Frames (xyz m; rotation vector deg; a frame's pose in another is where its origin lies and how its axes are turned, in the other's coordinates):
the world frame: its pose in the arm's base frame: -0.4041 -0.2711 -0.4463 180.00 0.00 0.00
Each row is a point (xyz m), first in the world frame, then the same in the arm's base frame.
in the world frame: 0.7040 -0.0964 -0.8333
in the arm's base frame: 0.2999 -0.1747 0.3870
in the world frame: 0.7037 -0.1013 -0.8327
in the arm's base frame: 0.2996 -0.1698 0.3864
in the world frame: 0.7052 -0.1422 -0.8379
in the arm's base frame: 0.3011 -0.1289 0.3916
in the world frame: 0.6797 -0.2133 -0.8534
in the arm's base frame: 0.2756 -0.0578 0.4071
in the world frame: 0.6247 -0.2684 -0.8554
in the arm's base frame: 0.2206 -0.0027 0.4091
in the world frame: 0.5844 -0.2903 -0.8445
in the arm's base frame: 0.1803 0.0192 0.3982
